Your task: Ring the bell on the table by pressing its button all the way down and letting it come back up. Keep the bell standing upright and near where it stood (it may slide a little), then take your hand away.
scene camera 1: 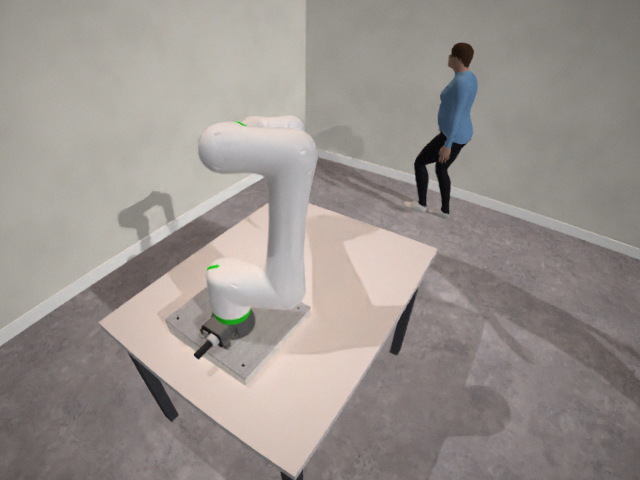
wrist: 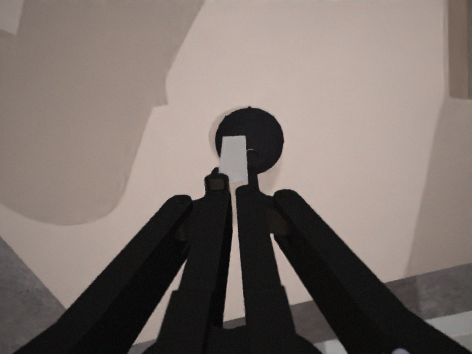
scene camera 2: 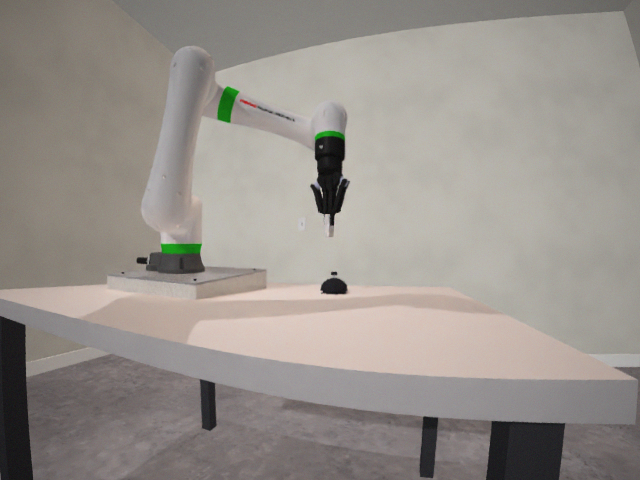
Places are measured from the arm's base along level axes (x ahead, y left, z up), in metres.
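Pixels of known places: gripper, fingertip midpoint: [wrist: 235,154] [scene camera 2: 328,237]; arm's base, origin of the base link: [scene camera 1: 233,321] [scene camera 2: 181,271].
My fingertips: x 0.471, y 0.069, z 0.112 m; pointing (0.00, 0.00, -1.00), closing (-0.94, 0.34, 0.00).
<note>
Ahead of a thing's pixels: the offset from my fingertips to its top centre. Level surfaces: height alone.
The bell {dx +0.005, dy +0.055, dz -0.102 m} [scene camera 2: 333,286] [wrist: 265,127] is a black dome standing upright on the table {dz -0.168 m} [scene camera 1: 289,418] [scene camera 2: 361,330]. Its small dark button {dx +0.005, dy +0.055, dz -0.102 m} [scene camera 2: 333,273] is up on top in the scene camera 2 view. My gripper [scene camera 2: 329,227] [wrist: 235,154] is shut and empty, pointing straight down. It hangs above the bell with a clear gap between the fingertips and the button. In the wrist view the pale fingertip covers the left lower part of the bell, and the button's faint round outline shows just right of it. The arm hides the gripper and bell in the scene camera 1 view.
The arm's grey base plate [scene camera 1: 258,348] [scene camera 2: 232,284] is on the table, left of the bell in the scene camera 2 view. A person [scene camera 1: 457,113] in a blue top stands on the floor beyond the table, near the back wall.
</note>
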